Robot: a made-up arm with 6 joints.
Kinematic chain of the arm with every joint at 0, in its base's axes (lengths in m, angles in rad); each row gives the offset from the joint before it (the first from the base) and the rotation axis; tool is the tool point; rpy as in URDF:
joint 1: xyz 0 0 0.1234 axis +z
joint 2: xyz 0 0 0 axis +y
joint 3: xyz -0.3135 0 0.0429 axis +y
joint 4: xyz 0.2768 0 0.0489 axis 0.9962 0 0.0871
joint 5: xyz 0 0 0 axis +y
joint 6: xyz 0.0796 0 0.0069 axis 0.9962 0 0.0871
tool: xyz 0 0 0 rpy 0 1.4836 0
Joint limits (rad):
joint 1: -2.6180..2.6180
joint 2: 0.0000..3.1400
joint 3: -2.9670..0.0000
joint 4: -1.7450..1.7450
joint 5: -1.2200..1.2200
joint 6: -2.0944..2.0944
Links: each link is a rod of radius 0.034 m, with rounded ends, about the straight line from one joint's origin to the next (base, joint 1, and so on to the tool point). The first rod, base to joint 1, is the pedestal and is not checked.
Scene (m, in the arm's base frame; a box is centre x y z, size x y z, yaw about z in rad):
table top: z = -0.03
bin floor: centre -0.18 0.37 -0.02 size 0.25 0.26 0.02 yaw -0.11
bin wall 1: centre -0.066 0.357 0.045 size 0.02 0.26 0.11 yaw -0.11
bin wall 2: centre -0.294 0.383 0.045 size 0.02 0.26 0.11 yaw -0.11
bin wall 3: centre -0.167 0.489 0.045 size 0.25 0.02 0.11 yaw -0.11
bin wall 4: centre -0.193 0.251 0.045 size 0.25 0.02 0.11 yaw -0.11
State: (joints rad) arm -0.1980 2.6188 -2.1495 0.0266 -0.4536 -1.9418
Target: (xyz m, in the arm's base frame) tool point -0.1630 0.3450 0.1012
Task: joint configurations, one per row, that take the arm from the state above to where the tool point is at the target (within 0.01 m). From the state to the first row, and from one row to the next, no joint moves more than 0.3 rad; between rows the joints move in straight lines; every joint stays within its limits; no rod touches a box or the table.
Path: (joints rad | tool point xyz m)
1: 0.0775 2.5087 -1.9898 0.0099 -0.4333 -1.9418 | 0.6208 0.0479 0.1795
2: 0.3529 2.3987 -1.8301 -0.0067 -0.4130 -1.9418 | 0.5622 0.2073 0.1905
3: 0.6284 2.2886 -1.6704 -0.0234 -0.3928 -1.9418 | 0.4619 0.3366 0.1997
4: 0.9039 2.1786 -1.5107 -0.0401 -0.3725 -1.9418 | 0.3331 0.4250 0.2066
5: 1.1794 2.0685 -1.3511 -0.0567 -0.3522 -1.9418 | 0.1912 0.4673 0.2112
6: 1.4548 1.9584 -1.1914 -0.0734 -0.3319 -1.9418 | 0.0521 0.4636 0.2132
7: 1.7303 1.8484 -1.0317 -0.0900 -0.3116 -1.9418 | -0.0697 0.4195 0.2123
8: 2.0058 1.7383 -0.8720 -0.1067 -0.2914 -1.9418 | -0.1630 0.3450 0.2085
9: 2.0061 1.9963 -0.8434 -0.1067 -0.2750 -1.9418 | -0.1630 0.3450 0.1012

